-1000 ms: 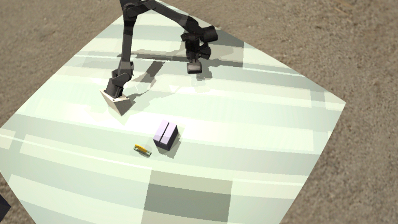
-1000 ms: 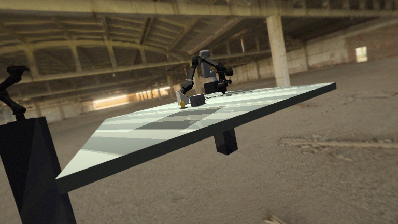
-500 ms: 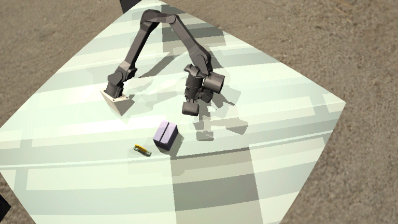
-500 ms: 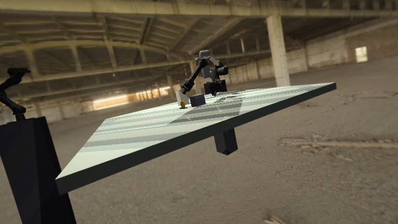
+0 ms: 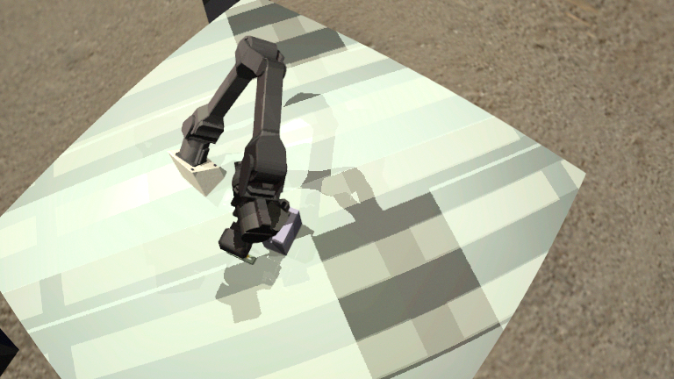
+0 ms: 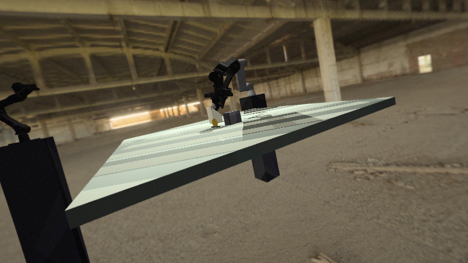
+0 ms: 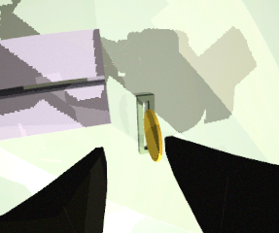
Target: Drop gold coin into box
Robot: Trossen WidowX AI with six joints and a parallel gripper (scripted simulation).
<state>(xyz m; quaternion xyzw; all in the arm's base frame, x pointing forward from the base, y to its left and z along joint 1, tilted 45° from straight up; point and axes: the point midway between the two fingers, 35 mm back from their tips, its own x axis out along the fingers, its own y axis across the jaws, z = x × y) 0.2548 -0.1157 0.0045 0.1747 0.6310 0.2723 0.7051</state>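
Now: gripper tip 80 mm above the gold coin, 40 mm to the left of it and 40 mm past it.
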